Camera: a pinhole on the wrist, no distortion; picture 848 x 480 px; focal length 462.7 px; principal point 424.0 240.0 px. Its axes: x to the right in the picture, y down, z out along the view. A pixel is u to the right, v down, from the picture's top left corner.
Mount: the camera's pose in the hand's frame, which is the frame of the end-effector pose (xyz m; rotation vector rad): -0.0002 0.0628 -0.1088 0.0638 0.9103 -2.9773
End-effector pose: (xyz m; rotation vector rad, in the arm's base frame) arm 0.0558 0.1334 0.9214 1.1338 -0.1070 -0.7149
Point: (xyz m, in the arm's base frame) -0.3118 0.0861 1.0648
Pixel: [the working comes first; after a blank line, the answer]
In the camera's frame: 0.2809 -0.1143 0.3809

765 101
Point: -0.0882 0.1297 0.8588
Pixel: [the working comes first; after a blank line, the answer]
In the camera's frame: 0.0882 0.0681 0.2262

604 379
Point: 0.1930 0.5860 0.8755
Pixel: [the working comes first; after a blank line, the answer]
In the camera's frame: 0.1534 0.1228 -0.3032

behind the camera
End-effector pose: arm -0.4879 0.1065 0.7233 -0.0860 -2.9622 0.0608
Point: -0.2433 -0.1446 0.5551
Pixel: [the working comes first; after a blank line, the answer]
In the camera's frame: 0.2775 0.0976 0.3710

770 362
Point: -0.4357 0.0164 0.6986
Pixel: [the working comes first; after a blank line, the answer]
In the camera's frame: 0.0570 0.0500 0.1903

563 362
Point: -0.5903 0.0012 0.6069
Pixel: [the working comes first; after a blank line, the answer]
In the camera's frame: -0.0830 0.0052 0.2948

294 248
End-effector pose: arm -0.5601 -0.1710 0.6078 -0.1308 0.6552 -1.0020
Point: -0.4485 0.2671 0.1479
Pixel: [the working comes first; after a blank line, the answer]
In the camera's frame: 0.1157 -0.2126 -0.4747

behind the camera
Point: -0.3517 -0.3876 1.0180
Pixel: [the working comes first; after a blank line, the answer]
In the camera's frame: -0.0937 -0.1746 0.5976

351 105
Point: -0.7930 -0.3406 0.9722
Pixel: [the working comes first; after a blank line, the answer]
In the camera's frame: 0.1032 0.2175 0.5165

516 435
